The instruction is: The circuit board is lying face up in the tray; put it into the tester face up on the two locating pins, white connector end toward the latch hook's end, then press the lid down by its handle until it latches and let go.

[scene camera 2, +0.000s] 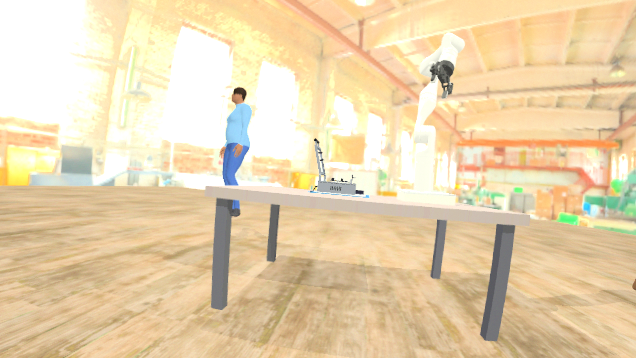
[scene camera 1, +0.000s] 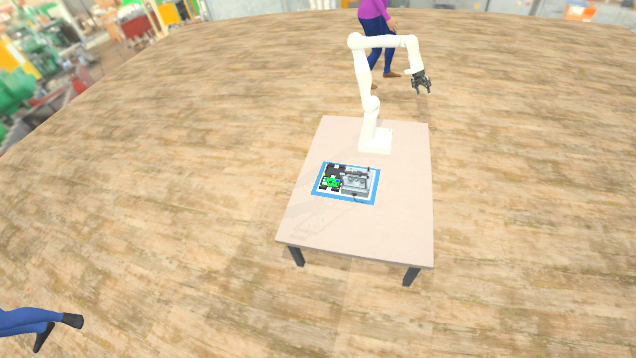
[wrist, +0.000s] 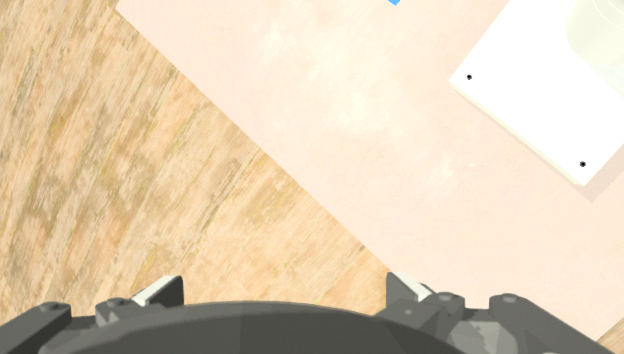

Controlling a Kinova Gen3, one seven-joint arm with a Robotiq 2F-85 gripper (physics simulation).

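Seen in the pictures: gripper, between the fingertips: (scene camera 2: 438, 90) (scene camera 1: 423, 94) (wrist: 285, 298); arm's base, origin of its link: (scene camera 2: 422, 190) (scene camera 1: 368, 135) (wrist: 602, 28).
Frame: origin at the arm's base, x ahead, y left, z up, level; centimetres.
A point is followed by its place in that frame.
The green circuit board (scene camera 1: 331, 182) @(z -3.5, x 45.3, y -18.5 cm) lies in the black tray (scene camera 1: 334, 171) @(z -3.7, x 35.4, y -18.6 cm) on the left part of the blue-edged mat; its connector end is too small to tell. The grey tester (scene camera 1: 356, 191) @(z 0.1, x 52.7, y -0.9 cm) (scene camera 2: 336, 187) @(z -2.0, x 43.6, y 7.1 cm) stands beside the tray, on the mat's right part. Its lid (scene camera 2: 320, 161) @(z 10.9, x 54.0, y -5.1 cm) stands raised, nearly upright, with the handle at its top. The latch hook is too small to make out surely. My gripper (scene camera 1: 422, 93) @(z 40.7, x 4.0, y 33.2 cm) (scene camera 2: 447, 95) @(z 40.7, x 4.0, y 33.2 cm) (wrist: 285, 298) @(z 40.7, x 4.0, y 33.2 cm) is open and empty, high up and far from the board and tester, beyond the table's back right edge.
The robot's white base (scene camera 1: 376, 146) @(z -0.6, x 10.0, y 7.1 cm) (scene camera 2: 426, 198) @(z -3.3, x 2.2, y 17.3 cm) (wrist: 540, 95) @(z -0.6, x 0.8, y 11.6 cm) stands on the table (scene camera 1: 395, 220) @(z -5.5, x 65.8, y 24.4 cm) (scene camera 2: 280, 196) @(z -6.7, x 60.8, y 46.3 cm) (wrist: 310, 125) @(z -5.5, x 27.0, y 36.8 cm) behind the mat (scene camera 1: 342, 200) @(z -5.3, x 57.0, y -9.0 cm). In the wrist view a corner of blue (wrist: 394, 2) @(z -5.3, x 27.9, y 11.6 cm) shows at the top. People stand on the floor away from the table.
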